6 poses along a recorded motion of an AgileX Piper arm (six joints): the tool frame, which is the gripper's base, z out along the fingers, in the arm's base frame.
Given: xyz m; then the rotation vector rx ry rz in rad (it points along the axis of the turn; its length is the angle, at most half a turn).
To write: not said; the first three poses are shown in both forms.
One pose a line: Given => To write
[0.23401 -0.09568 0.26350 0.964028 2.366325 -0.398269] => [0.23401 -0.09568 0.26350 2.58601 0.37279 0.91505 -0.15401]
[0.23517 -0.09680 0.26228 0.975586 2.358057 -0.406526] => [0.23517 -0.09680 0.26228 2.58408 0.37754 0.91253 -0.15732]
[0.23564 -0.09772 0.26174 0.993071 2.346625 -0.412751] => [0.23564 -0.09772 0.26174 2.58132 0.38471 0.90908 -0.15990]
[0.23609 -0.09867 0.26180 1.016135 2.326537 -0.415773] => [0.23609 -0.09867 0.26180 2.57258 0.39499 0.90436 -0.16162]
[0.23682 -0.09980 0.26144 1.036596 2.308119 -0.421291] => [0.23682 -0.09980 0.26144 2.56504 0.40412 0.89984 -0.16424]
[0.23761 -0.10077 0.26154 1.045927 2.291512 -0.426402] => [0.23761 -0.10077 0.26154 2.55476 0.40940 0.89696 -0.16690]
